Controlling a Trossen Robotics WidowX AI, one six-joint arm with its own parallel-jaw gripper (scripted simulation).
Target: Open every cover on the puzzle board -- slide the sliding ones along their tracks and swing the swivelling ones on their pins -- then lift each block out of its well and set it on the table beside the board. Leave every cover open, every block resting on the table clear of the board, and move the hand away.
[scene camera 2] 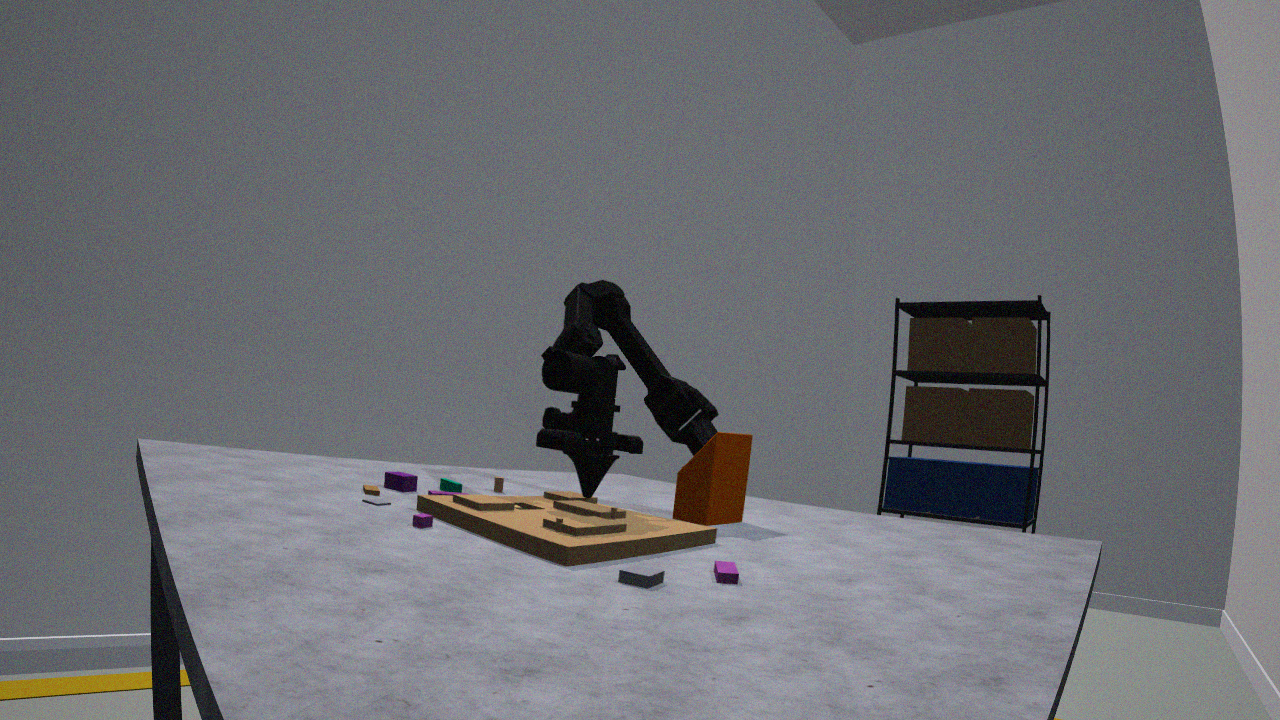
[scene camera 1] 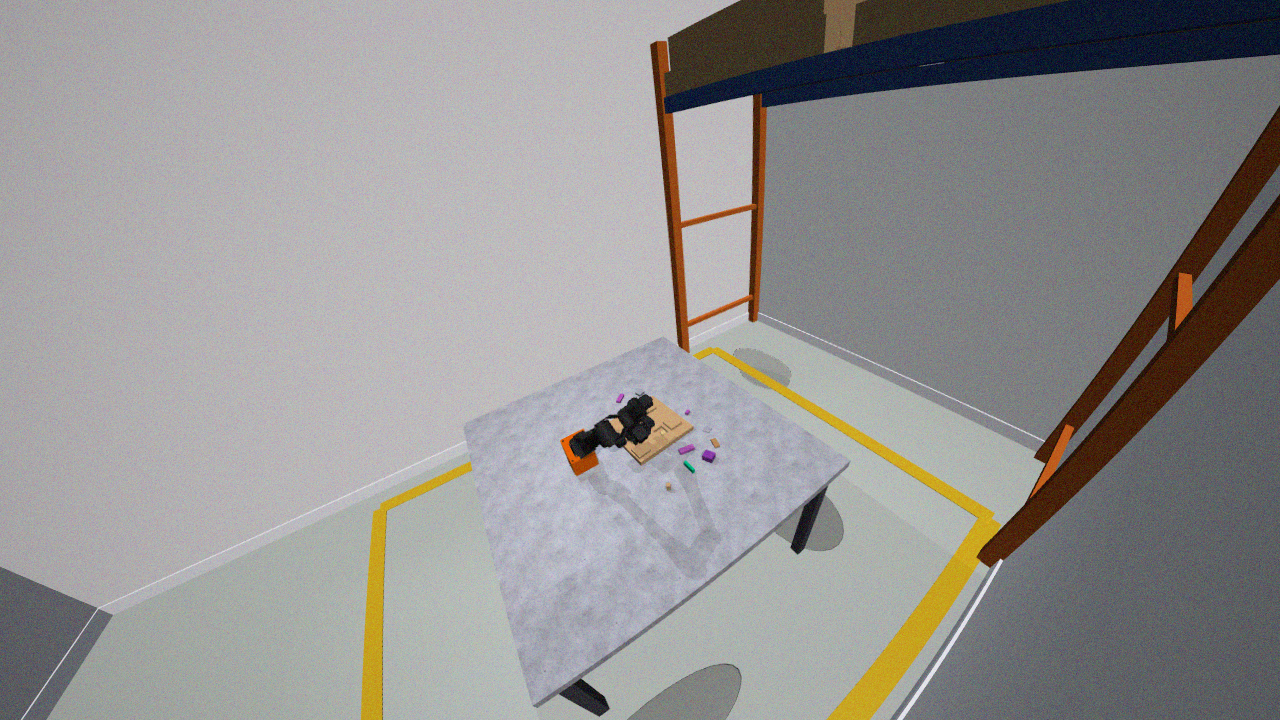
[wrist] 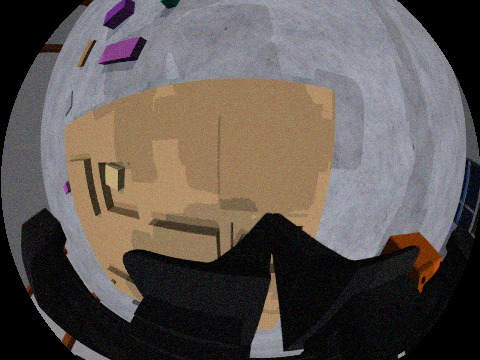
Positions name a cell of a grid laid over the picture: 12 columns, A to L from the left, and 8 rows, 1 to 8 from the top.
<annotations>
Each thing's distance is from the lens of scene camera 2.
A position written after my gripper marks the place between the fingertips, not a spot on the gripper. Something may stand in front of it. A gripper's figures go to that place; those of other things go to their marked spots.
my gripper (scene camera 2: F6): 101 cm
tan puzzle board (scene camera 2: G6): 81 cm
</annotations>
